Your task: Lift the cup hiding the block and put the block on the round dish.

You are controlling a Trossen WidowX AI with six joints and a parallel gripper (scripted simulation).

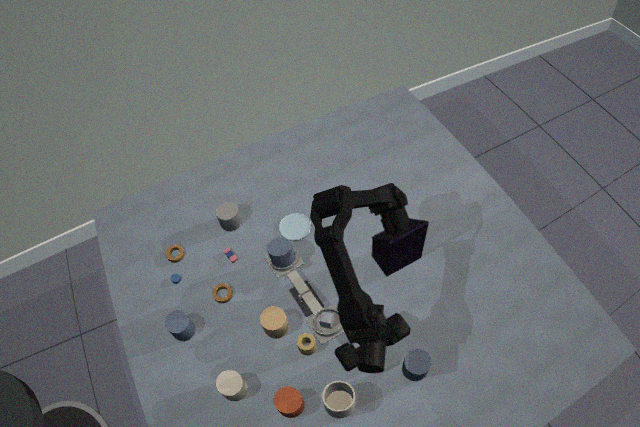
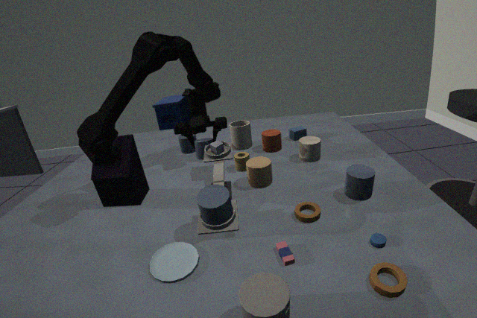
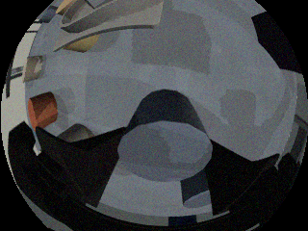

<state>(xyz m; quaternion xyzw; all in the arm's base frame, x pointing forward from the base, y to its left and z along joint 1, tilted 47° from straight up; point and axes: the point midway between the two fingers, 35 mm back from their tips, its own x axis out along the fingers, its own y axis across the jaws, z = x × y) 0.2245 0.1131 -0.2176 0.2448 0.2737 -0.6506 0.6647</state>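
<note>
My gripper tip is now 6 cm short of the grey block, 12 cm to the left of it and 4 cm below it. From my gripper tip the other things lie so: balance (7 cm ahead, 24 cm to the right); then orange cylinder (25 cm ahead, 3 cm to the left, 1 cm below); then tan cylinder (18 cm ahead, 19 cm to the right, 1 cm below).
</note>
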